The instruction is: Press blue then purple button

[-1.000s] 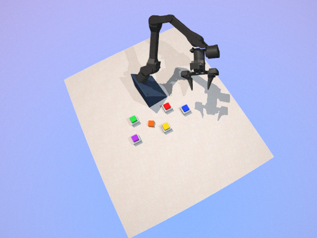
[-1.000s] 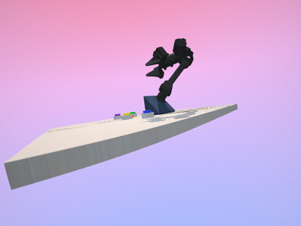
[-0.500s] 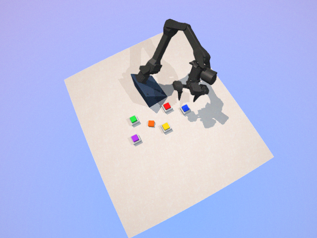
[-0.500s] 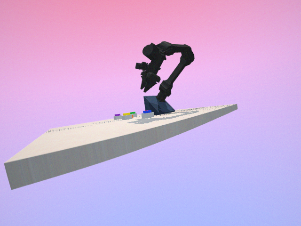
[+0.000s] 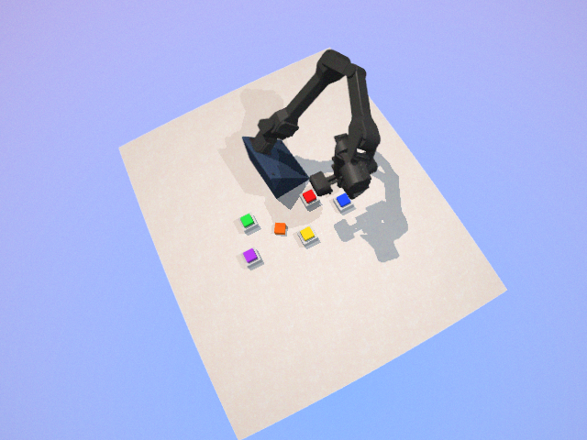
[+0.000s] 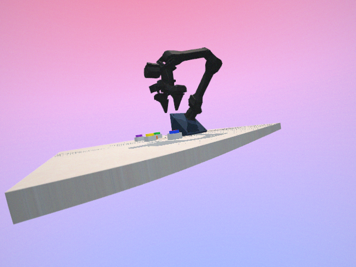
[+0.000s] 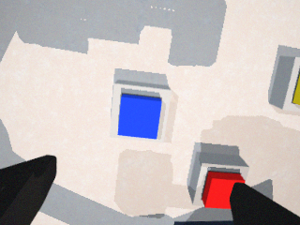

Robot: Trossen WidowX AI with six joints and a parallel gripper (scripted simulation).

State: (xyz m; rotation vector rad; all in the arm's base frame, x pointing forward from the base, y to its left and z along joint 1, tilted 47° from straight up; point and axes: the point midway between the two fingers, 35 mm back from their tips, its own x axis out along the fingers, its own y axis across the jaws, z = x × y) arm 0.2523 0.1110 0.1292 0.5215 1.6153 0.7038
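My gripper tip is 9 cm above the blue button. Also, from my gripper tip: orange block: 21 cm to the right, 11 cm below; red button: 6 cm behind, 9 cm to the right, 9 cm below; yellow button: 6 cm ahead, 14 cm to the right, 9 cm below.
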